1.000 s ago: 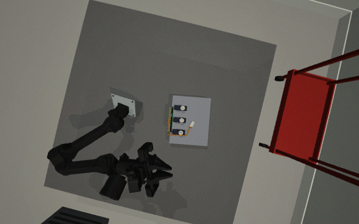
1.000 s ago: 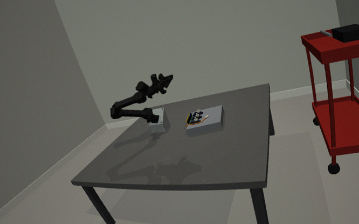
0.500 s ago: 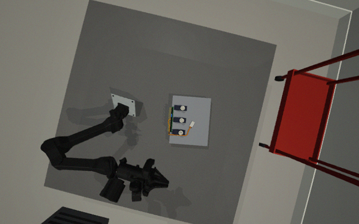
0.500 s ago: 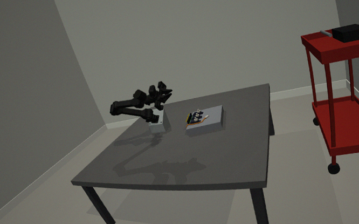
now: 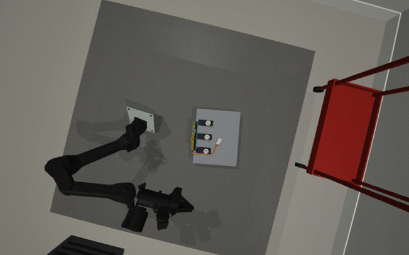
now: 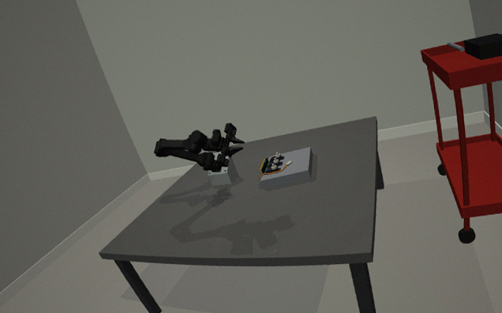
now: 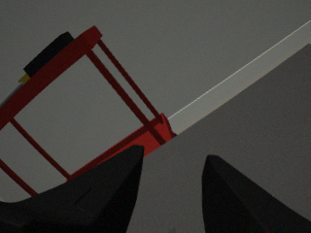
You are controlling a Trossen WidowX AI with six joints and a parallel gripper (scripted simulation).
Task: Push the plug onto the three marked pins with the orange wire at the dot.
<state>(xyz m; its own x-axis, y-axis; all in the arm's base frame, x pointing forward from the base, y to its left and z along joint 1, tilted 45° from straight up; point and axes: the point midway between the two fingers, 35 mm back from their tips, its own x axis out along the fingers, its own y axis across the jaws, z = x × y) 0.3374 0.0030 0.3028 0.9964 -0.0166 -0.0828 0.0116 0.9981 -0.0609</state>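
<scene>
Now: the grey printed holder 30 cm to the left of my gripper tip, 26 cm below it and 4 cm ahead of it. Also, from my gripper tip: blue band: 28 cm to the left, 21 cm below, 12 cm behind.
</scene>
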